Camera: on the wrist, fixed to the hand. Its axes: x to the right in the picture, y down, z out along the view.
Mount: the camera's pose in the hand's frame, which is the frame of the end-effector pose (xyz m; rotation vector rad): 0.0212 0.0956 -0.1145 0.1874 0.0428 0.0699
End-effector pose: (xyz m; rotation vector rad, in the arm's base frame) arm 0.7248 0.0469 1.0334 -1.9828 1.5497 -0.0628
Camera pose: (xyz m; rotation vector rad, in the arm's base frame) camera 0.6036 -0.0335 1.0726 -1.7909 1.5781 -0.2154
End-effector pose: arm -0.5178 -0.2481 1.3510 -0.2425 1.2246 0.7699
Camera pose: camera -0.6630 -0.2338 1.3134 -0.0631 1.3425 0.7077
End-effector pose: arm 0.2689 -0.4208 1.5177 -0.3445 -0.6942 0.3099
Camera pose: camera 0.3451 -0.3501 1.4087 -0.1966 -0.6067 0.4296
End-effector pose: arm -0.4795 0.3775 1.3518 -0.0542 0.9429 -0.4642
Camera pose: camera -0.5250 0.4727 1.2442 0.1586 0.9365 -0.4886
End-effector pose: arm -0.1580 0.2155 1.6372 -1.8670 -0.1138 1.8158
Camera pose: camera -0.0756 0.1070 1.5729 -1.7960 0.1342 1.7654
